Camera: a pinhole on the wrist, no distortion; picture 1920 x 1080 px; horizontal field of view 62.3 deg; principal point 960.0 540.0 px. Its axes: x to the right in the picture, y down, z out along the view. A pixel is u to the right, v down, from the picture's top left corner.
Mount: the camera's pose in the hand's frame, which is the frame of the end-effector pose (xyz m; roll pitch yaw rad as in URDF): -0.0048 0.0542 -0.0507 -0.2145 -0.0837 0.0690
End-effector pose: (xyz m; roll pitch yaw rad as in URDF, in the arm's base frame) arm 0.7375 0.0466 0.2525 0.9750 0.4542 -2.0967
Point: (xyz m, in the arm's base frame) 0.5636 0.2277 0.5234
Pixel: 343.6 189.2
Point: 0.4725 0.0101 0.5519
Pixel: 1196.9 606.4
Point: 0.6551 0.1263 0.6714
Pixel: 314.8 1009.1
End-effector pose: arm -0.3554 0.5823 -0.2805 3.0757 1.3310 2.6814
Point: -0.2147 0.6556 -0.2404
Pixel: 557.0 944.2
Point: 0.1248 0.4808 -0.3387
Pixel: 947.6 316.3
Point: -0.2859 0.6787 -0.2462
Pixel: outside the picture
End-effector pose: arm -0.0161 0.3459 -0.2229 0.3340 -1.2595 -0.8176
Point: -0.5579 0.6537 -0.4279
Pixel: 89.6 90.8
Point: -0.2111 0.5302 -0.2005
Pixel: 808.0 301.7
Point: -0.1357 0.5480 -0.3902
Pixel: outside the picture
